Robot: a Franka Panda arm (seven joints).
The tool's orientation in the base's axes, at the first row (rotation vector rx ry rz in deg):
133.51, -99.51, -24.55
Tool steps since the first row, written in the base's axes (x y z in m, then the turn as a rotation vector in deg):
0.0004, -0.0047, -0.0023, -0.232, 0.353, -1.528
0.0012, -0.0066, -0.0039, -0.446, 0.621, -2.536
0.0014, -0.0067, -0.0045, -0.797, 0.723, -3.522
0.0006, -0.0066, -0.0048, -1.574, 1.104, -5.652
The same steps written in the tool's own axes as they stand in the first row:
0.0049, 0.0002, 0.0020, -0.233, -0.399, 1.516
0.0071, -0.0005, 0.0032, -0.436, -0.618, 2.538
0.0073, -0.0008, 0.0037, -0.520, -0.659, 3.586
0.0070, -0.0002, 0.0042, -0.859, -0.776, 5.857

